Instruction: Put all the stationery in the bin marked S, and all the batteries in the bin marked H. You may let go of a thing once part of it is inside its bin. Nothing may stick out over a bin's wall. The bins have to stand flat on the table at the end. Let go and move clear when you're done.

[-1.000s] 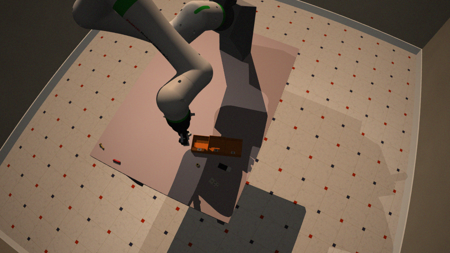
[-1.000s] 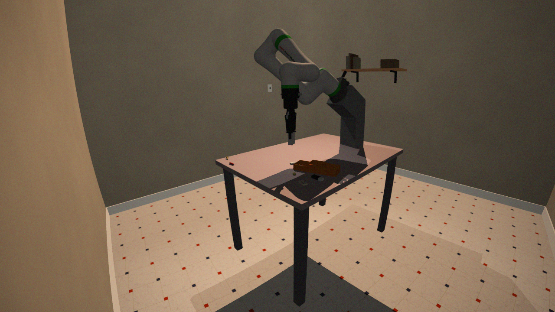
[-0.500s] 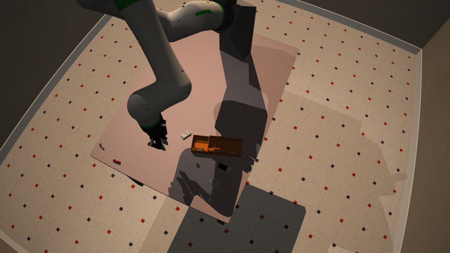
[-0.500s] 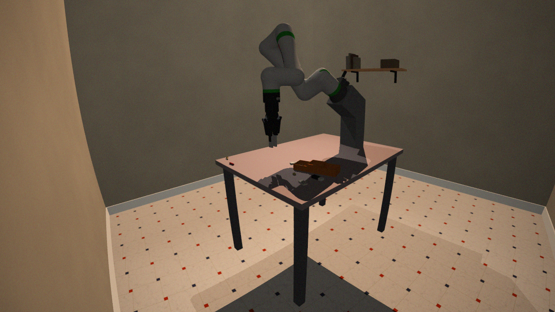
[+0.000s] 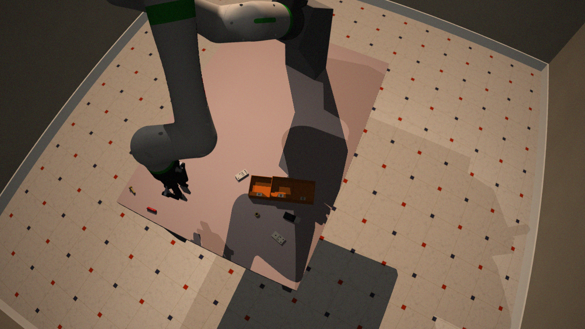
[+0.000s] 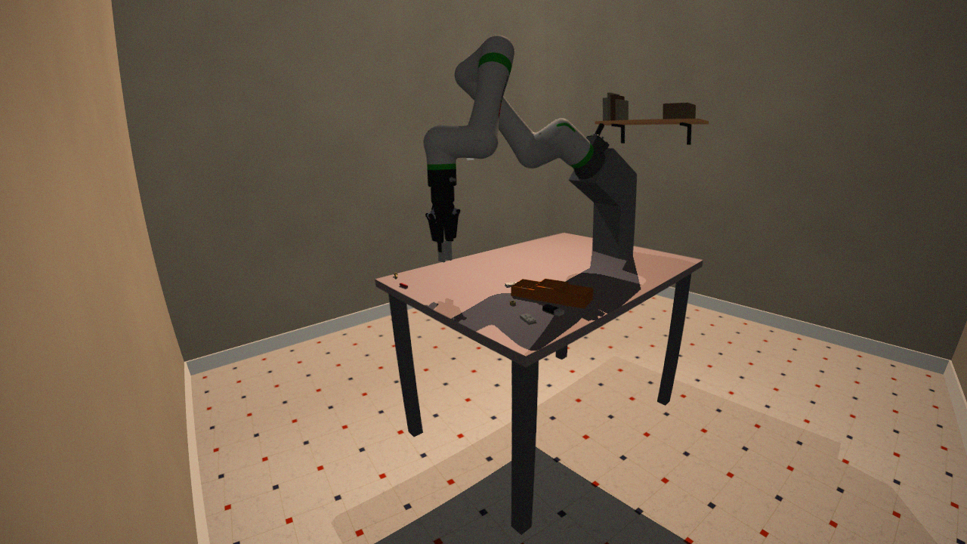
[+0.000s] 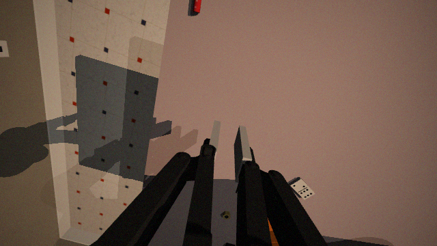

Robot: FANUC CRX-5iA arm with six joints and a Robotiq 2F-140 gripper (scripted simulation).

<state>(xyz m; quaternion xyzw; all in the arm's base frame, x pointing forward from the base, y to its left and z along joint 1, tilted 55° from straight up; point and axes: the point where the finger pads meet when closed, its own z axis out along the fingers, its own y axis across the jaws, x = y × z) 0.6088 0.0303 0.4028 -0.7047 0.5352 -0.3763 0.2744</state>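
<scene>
Now: hand 130 mm to the left of the red battery, 130 mm above it and 120 mm short of it. Also, from my hand: grey domino: 350 mm to the left, 130 mm below, 90 mm behind; then black block: 350 mm to the left, 180 mm behind, 130 mm below; then ring-like part: 230 mm to the left, 140 mm below, 120 mm behind.
</scene>
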